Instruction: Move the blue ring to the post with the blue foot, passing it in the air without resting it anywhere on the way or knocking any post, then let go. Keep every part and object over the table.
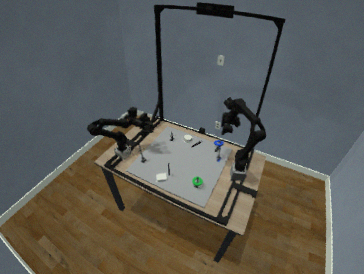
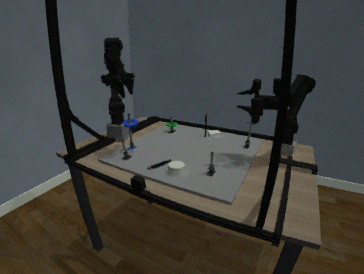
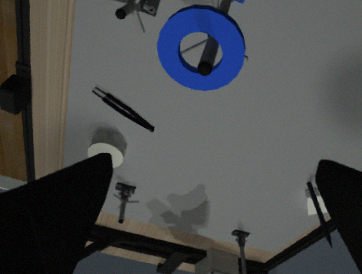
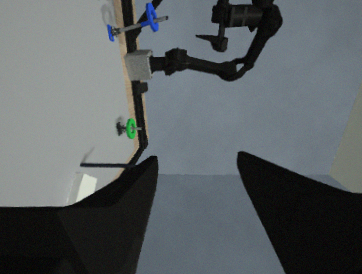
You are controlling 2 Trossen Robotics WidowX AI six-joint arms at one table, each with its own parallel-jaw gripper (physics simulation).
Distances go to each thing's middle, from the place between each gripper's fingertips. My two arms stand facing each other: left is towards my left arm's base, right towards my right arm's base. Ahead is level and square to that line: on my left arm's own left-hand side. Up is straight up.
Right now my left hand is 1 cm past the blue ring point(image 3: 223, 28) and 13 cm above it.
My right gripper is now 10 cm past the blue ring, 48 cm to the right of it and 11 cm above it.
